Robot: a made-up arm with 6 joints. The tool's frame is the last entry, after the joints. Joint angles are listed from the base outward. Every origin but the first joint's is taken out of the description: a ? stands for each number. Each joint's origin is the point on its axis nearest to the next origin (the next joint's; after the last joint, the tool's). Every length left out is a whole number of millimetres.
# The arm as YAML. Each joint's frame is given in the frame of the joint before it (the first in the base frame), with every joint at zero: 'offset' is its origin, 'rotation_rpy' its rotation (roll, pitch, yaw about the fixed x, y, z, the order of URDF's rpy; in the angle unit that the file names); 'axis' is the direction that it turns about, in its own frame. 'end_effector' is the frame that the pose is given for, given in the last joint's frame.
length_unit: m
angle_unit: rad
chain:
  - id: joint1
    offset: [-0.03, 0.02, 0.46]
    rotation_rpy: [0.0, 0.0, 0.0]
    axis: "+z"
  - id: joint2
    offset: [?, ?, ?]
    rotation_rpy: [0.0, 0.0, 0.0]
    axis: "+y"
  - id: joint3
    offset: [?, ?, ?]
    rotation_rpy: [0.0, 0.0, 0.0]
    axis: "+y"
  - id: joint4
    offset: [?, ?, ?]
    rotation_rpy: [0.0, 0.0, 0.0]
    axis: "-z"
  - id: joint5
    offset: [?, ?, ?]
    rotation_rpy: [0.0, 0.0, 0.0]
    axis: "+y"
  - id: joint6
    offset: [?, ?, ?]
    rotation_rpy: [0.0, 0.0, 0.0]
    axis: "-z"
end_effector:
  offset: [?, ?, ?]
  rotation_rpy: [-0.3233, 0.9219, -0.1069]
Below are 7 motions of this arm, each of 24 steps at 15 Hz.
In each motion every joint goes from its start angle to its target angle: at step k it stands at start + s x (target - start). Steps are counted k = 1, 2, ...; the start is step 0. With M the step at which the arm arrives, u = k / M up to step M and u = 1 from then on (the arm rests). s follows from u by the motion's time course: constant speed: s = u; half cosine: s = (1 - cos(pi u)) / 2; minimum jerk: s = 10 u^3 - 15 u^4 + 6 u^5.
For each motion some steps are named. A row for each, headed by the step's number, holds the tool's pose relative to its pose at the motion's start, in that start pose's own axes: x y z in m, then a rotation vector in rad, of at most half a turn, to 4 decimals.
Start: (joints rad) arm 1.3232 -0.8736 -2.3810 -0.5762 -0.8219 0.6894
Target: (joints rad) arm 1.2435 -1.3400 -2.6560 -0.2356 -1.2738 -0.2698
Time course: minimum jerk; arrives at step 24
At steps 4, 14, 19, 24:
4: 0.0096 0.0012 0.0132 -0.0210 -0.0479 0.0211
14: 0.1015 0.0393 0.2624 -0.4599 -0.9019 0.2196
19: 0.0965 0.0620 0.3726 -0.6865 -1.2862 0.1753
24: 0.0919 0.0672 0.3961 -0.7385 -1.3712 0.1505

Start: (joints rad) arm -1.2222 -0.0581 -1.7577 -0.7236 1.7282 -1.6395
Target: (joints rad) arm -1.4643 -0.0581 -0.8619 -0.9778 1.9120 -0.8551
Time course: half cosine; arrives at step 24
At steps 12, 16, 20, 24:
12: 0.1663 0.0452 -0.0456 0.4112 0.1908 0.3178
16: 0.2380 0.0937 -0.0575 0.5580 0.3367 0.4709
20: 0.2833 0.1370 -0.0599 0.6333 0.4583 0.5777
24: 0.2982 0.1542 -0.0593 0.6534 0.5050 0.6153

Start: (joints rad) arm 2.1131 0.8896 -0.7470 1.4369 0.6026 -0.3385
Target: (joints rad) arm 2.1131 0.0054 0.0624 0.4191 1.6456 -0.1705
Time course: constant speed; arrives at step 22
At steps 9, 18, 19, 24:
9: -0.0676 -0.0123 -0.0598 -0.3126 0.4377 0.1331
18: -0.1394 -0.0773 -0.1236 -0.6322 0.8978 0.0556
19: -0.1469 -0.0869 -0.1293 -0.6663 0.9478 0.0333
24: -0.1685 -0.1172 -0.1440 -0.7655 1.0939 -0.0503

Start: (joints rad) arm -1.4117 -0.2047 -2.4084 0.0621 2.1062 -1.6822
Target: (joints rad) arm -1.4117 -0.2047 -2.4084 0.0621 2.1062 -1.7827
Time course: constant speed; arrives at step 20
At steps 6, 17, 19, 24:
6: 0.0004 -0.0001 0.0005 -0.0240 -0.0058 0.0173
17: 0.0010 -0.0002 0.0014 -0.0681 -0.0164 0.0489
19: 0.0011 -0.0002 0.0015 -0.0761 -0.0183 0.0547
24: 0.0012 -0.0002 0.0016 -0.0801 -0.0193 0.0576

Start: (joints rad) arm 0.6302 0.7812 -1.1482 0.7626 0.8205 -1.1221
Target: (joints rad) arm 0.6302 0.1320 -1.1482 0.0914 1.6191 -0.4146
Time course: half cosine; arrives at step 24
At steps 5, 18, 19, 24:
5: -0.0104 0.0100 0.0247 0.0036 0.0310 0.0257
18: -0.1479 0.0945 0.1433 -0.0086 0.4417 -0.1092
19: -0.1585 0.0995 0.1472 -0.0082 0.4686 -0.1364
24: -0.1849 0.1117 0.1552 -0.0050 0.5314 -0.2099

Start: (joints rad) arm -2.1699 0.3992 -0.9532 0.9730 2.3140 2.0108
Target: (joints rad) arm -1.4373 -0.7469 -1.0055 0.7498 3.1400 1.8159
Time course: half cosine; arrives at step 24
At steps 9, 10, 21, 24:
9: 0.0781 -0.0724 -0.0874 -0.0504 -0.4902 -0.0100
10: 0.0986 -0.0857 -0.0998 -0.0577 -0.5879 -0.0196
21: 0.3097 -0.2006 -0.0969 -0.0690 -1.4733 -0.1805
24: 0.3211 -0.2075 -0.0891 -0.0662 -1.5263 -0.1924

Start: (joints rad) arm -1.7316 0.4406 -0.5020 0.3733 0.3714 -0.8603
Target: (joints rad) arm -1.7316 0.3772 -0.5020 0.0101 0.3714 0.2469
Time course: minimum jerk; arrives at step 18
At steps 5, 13, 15, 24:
5: -0.0016 0.0003 0.0042 0.0717 0.0270 -0.0705
13: -0.0108 0.0082 0.0277 0.4559 0.1329 -0.4729
15: -0.0120 0.0100 0.0309 0.5085 0.1413 -0.5295
24: -0.0124 0.0107 0.0320 0.5273 0.1439 -0.5497

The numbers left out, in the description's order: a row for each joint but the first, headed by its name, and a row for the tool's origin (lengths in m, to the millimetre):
joint2: -0.02 -0.01 0.0
joint3: 0.04 0.0 0.22
joint4: 0.08 0.0 -0.31
joint5: 0.02 -0.02 0.0
joint6: 0.09 0.0 -0.1
tool: 0.0 -0.02 0.0

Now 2 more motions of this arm.
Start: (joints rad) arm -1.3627 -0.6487 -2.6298 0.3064 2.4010 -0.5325
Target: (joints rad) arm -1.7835 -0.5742 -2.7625 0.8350 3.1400 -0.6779
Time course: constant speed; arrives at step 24
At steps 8, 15, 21, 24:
8: 0.0227 0.0431 -0.0034 -0.0128 0.1576 0.1993
15: 0.0390 0.0788 -0.0084 -0.0244 0.3009 0.3760
21: 0.0498 0.1068 -0.0139 -0.0324 0.4285 0.5285
24: 0.0540 0.1196 -0.0168 -0.0351 0.4942 0.6050

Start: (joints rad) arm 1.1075 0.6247 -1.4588 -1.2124 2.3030 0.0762
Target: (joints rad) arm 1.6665 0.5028 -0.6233 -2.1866 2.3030 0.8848
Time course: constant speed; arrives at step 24
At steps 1, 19, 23, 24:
1: -0.0096 0.0042 0.0028 -0.0005 0.0067 -0.0794
19: -0.1670 0.1474 0.0227 0.1071 -0.3886 -1.5107
23: -0.1871 0.1947 0.0160 0.1445 -0.6156 -1.7840
24: -0.1907 0.2070 0.0136 0.1533 -0.6808 -1.8467

